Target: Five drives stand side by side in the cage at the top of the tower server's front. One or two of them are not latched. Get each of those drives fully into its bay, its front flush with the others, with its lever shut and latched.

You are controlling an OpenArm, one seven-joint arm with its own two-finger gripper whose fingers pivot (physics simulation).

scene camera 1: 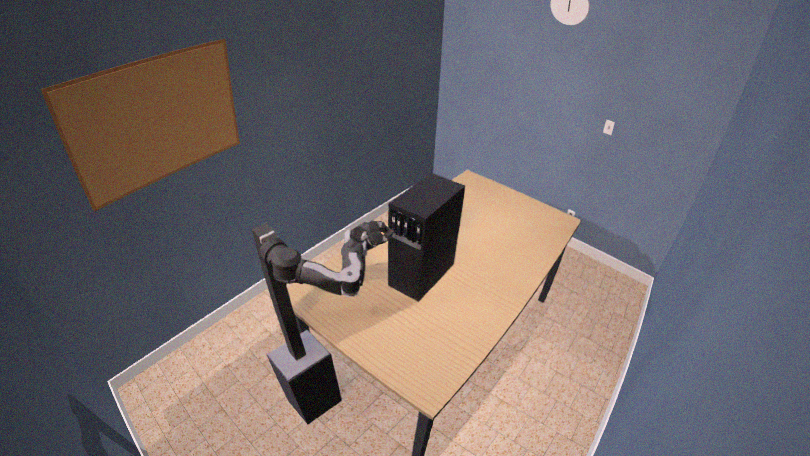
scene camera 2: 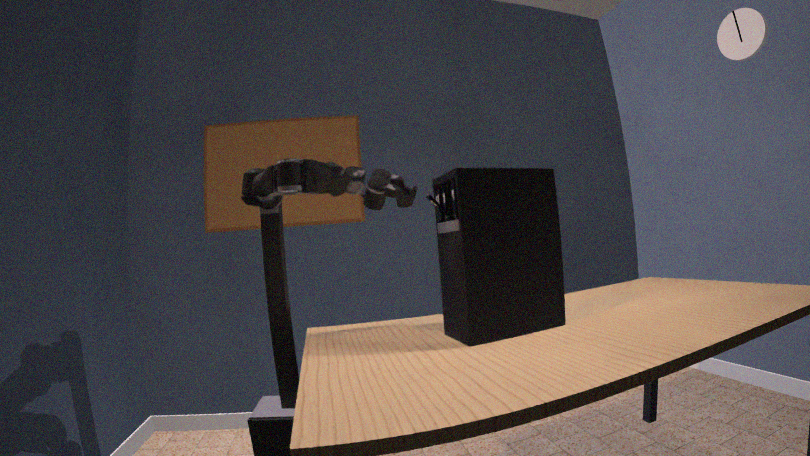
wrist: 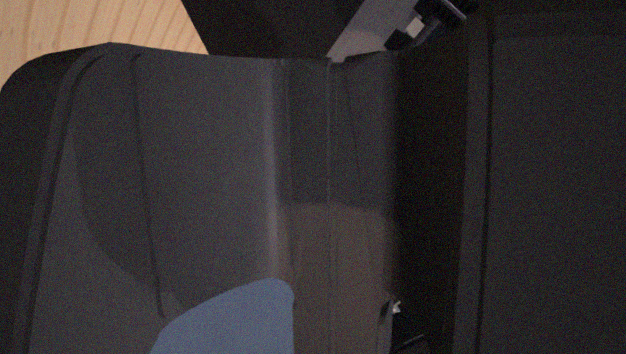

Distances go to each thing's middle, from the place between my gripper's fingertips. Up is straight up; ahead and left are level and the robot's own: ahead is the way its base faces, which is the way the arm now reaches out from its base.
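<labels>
With the black tower server (scene camera 2: 501,275) as my reference, my hand is 24 cm short of it and 3 cm to the right of it, and 17 cm above it. The box-shaped base (scene camera 1: 313,392) is far behind my hand, a fair way to the left of it and far below it. Going by their middles, the server is the nearest to my hand of the things named here.
</labels>
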